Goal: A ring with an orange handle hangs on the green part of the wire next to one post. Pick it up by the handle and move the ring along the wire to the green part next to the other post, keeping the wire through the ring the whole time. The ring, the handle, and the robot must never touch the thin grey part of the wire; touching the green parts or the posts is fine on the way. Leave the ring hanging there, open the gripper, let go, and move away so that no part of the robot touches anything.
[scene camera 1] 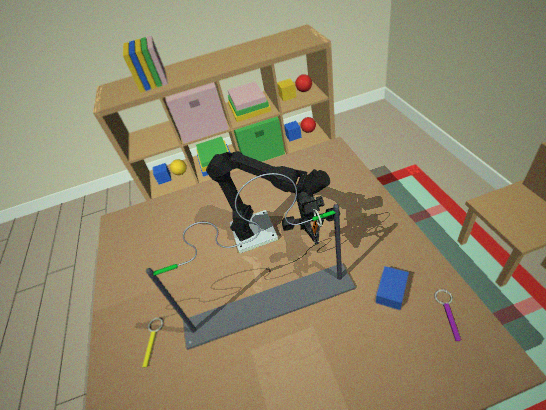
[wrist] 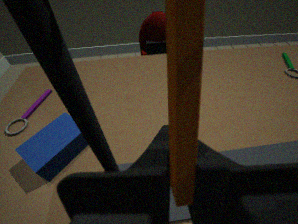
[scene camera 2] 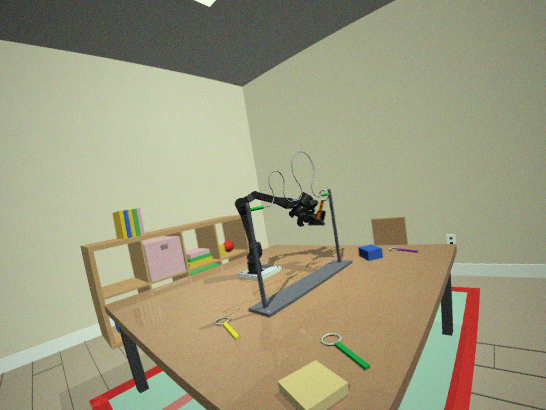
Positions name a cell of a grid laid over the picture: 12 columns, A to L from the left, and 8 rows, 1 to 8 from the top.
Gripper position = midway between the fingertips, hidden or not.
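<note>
Visible: a blue block (scene camera 1: I6), with the wrist view also showing the block (wrist: B6). The gripper (scene camera 1: G5) is likewise visible to the wrist camera, the gripper (wrist: G5) being in its view.
</note>
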